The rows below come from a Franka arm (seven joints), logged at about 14 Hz.
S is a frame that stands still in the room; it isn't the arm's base.
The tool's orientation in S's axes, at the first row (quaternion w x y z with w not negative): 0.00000 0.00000 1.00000 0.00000
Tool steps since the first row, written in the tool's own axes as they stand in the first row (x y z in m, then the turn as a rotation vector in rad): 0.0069 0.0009 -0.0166 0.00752 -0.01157 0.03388; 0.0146 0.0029 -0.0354 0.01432 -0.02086 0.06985; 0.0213 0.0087 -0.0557 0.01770 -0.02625 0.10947; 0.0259 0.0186 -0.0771 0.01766 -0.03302 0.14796; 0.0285 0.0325 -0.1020 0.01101 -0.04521 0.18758
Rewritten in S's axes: -0.0069 0.0009 0.0166 -0.00752 -0.01157 -0.03388; -0.0146 0.0029 0.0354 -0.01432 -0.02086 -0.06985; -0.0213 0.0087 0.0557 -0.01770 -0.02625 -0.10947; -0.0259 0.0186 0.0771 -0.01766 -0.03302 -0.14796; -0.0285 0.0325 0.1020 -0.01101 -0.04521 -0.18758
